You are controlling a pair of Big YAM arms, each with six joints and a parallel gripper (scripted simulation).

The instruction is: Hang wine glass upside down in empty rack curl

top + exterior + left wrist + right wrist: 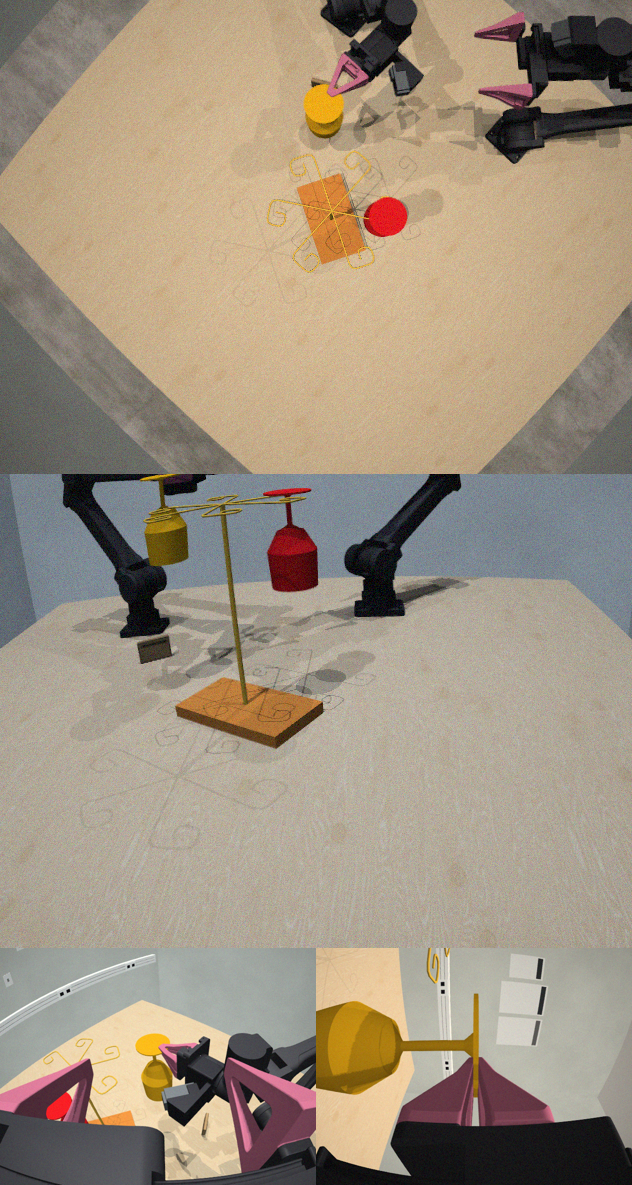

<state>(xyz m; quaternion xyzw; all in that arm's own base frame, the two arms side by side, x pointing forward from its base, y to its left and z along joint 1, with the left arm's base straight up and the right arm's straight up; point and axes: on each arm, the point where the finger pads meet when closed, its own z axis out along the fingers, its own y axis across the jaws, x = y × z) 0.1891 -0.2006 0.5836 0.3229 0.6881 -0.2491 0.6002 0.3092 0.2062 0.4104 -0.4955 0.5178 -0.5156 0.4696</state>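
Observation:
Now: the yellow wine glass 30 mm ahead of my right hand and 70 mm below it. Also, from my right hand: small brown block (100 mm behind, 100 mm to the right, 390 mm below); then red glass (120 mm ahead, 230 mm to the left, 120 mm below).

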